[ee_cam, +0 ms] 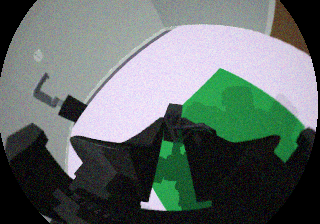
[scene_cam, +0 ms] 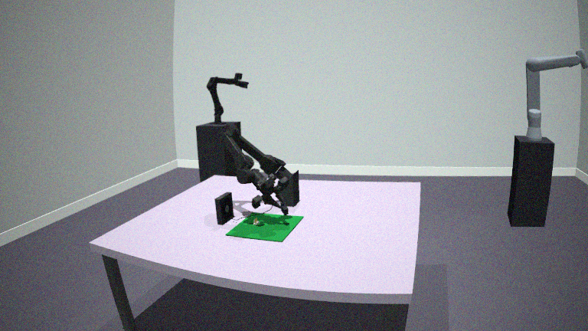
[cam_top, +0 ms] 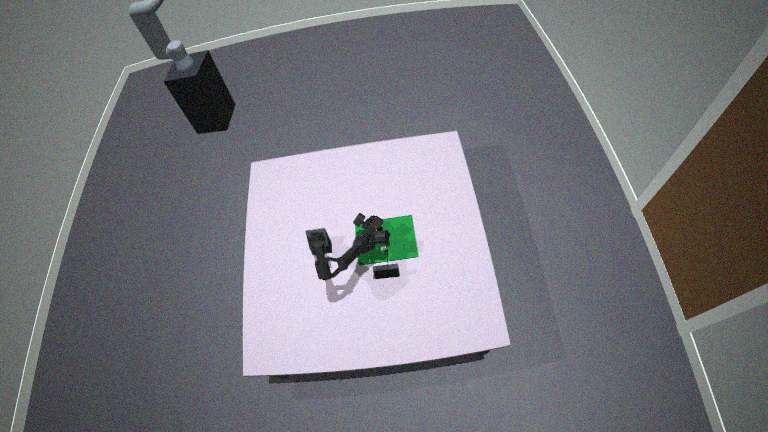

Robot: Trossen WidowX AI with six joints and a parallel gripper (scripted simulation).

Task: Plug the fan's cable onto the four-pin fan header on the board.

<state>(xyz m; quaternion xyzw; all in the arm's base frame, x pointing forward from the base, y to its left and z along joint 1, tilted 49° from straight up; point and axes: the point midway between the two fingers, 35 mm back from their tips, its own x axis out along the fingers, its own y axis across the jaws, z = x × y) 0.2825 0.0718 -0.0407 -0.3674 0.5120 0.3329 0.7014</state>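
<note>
My gripper tip is 40 mm short of the green board, 70 mm to the left of it and 100 mm above it. Round my gripper tip: four-pin header: 40 mm ahead, 120 mm to the right, 80 mm below; dark plug: 10 mm below; black fan: 50 mm ahead, 260 mm to the right, 20 mm below.
</note>
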